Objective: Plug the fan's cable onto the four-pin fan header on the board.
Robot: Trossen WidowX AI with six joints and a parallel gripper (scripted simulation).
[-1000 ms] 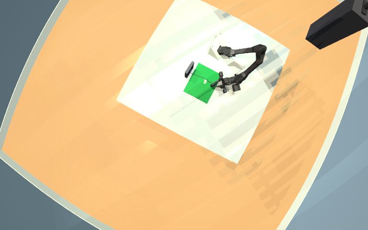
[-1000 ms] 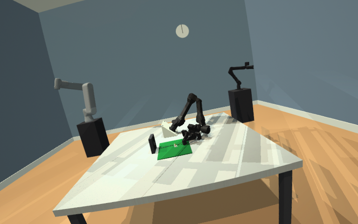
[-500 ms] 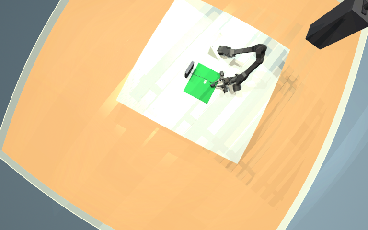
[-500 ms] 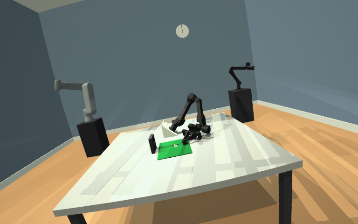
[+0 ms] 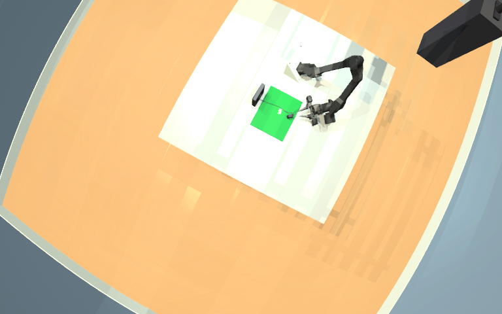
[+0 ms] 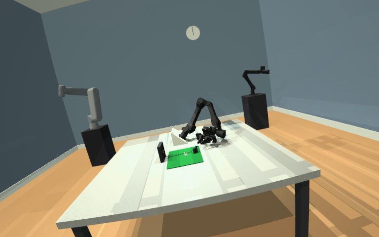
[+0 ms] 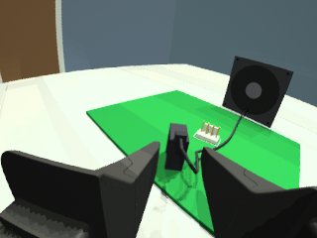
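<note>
Right now my gripper tip is 30 mm short of the fan plug, 40 mm to the left of it and 40 mm above it. The rest, counted from my gripper tip: green board (50 mm ahead, 120 mm to the right, 70 mm below); white four-pin header (30 mm ahead, 110 mm to the right, 60 mm below); black fan (20 mm ahead, 270 mm to the right).
</note>
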